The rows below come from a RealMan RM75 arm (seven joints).
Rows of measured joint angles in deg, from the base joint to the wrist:
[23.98, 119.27, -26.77, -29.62, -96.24, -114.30, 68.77]
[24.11, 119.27, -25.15, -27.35, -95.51, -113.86, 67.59]
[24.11, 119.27, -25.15, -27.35, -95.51, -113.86, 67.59]
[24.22, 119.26, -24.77, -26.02, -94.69, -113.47, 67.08]
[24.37, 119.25, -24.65, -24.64, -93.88, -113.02, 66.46]
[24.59, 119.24, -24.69, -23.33, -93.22, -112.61, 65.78]
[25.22, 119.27, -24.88, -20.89, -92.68, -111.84, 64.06]
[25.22, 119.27, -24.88, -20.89, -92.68, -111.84, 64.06]
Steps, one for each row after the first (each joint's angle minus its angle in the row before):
[0.13, 0.00, 1.62, 2.27, 0.73, 0.44, -1.18]
[0.00, 0.00, 0.00, 0.00, 0.00, 0.00, 0.00]
[0.11, -0.01, 0.38, 1.33, 0.82, 0.39, -0.51]
[0.15, -0.01, 0.12, 1.38, 0.81, 0.45, -0.62]
[0.22, -0.01, -0.04, 1.31, 0.66, 0.41, -0.68]
[0.63, 0.03, -0.19, 2.44, 0.54, 0.77, -1.72]
[0.00, 0.00, 0.00, 0.00, 0.00, 0.00, 0.00]

